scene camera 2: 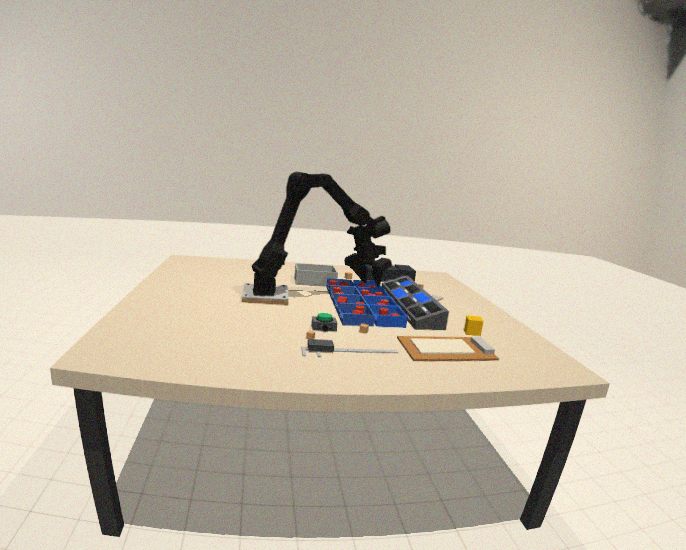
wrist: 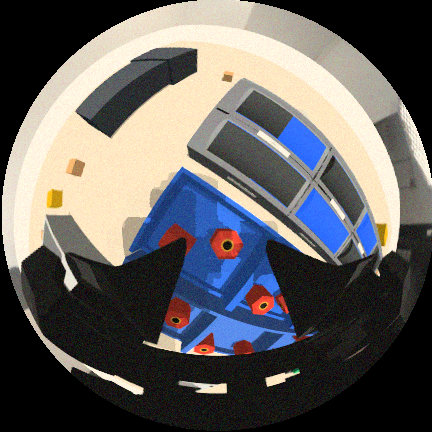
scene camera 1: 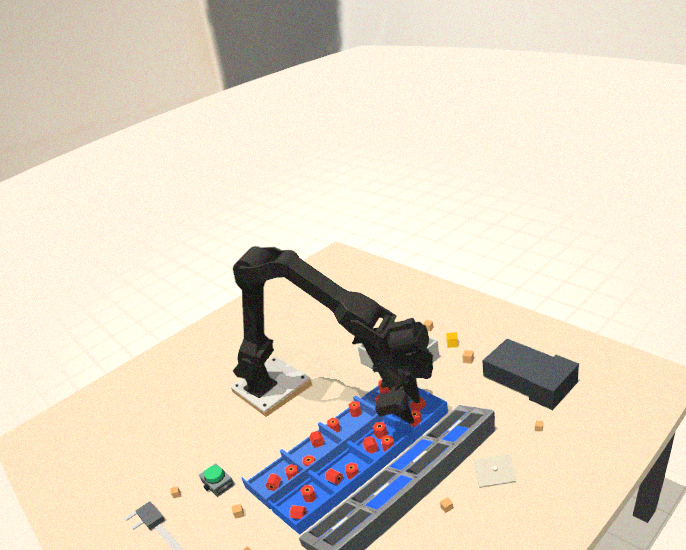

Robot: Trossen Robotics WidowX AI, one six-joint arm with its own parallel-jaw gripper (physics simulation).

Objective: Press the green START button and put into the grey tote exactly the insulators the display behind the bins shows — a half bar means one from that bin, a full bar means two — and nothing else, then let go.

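My gripper is open over the far end of the blue bins. A red insulator stands hole up, seen between the fingertips; nothing is gripped. Another insulator is partly hidden by the left finger in the wrist view. Several more lie in the other compartments. The display shows one short blue bar and two longer ones. The grey tote is past the bins; its inside is mostly hidden. The green START button is near the bins' other end.
A dark stepped block lies beyond the display. A yellow block and small orange cubes lie near the tote. A caliper and a clipboard lie toward the button's end.
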